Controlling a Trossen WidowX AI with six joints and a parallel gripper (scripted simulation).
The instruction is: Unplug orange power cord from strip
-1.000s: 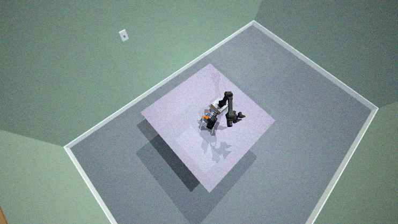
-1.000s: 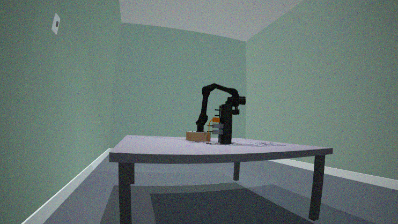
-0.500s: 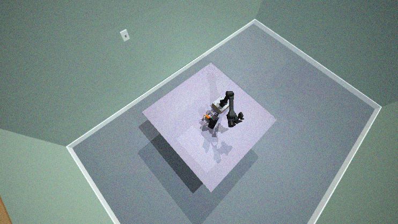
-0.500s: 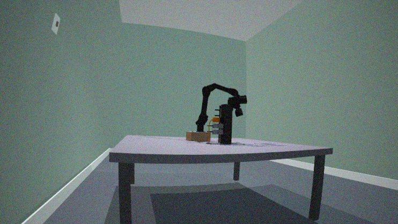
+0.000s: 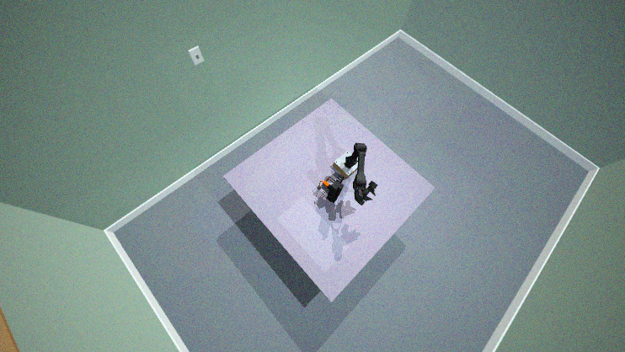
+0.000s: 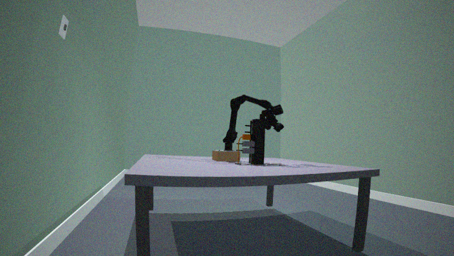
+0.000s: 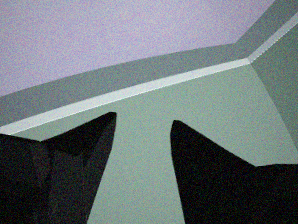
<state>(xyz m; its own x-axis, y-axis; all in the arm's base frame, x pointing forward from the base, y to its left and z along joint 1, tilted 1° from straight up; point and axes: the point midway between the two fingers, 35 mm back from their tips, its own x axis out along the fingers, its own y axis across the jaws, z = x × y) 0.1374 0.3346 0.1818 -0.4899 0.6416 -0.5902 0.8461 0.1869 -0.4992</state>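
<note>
Right now the orange plug is 29 cm to the right of my gripper tip, 18 cm ahead of it and 6 cm below it.
</note>
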